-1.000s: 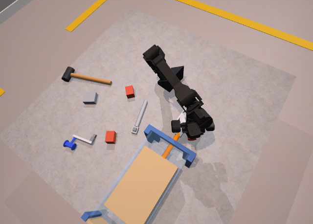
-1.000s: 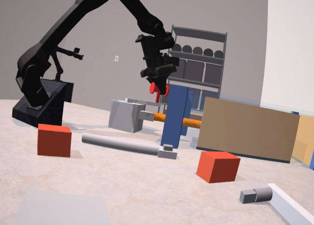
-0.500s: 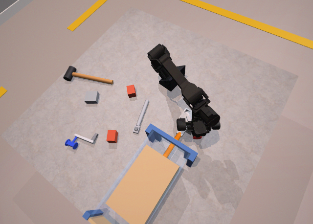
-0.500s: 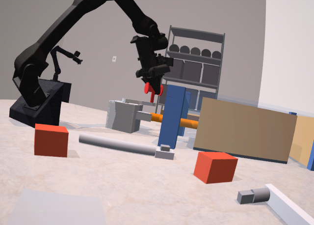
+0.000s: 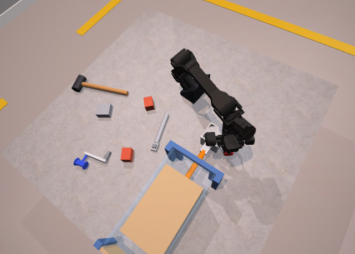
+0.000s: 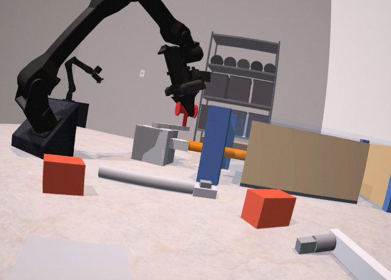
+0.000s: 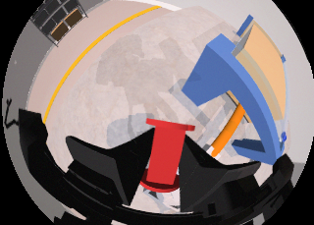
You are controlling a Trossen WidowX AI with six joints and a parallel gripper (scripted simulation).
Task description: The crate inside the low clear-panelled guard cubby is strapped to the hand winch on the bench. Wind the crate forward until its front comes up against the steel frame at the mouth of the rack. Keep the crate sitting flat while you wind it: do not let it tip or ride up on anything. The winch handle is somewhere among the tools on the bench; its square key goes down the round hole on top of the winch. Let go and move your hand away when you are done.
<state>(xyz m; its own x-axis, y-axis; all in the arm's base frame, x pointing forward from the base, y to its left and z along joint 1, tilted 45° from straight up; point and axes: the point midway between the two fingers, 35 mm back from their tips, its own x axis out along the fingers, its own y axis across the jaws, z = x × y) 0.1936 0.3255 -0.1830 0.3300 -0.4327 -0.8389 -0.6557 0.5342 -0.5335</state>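
The crank handle is 30 mm behind my gripper tip, 50 mm to the right of it and 30 mm below it. From my gripper tip the other things lie so: frame: 110 mm ahead, 90 mm to the right, 30 mm below; then red knob: 10 mm behind, 10 mm to the right; then grey winch: 60 mm behind, 110 mm to the right, 100 mm below.
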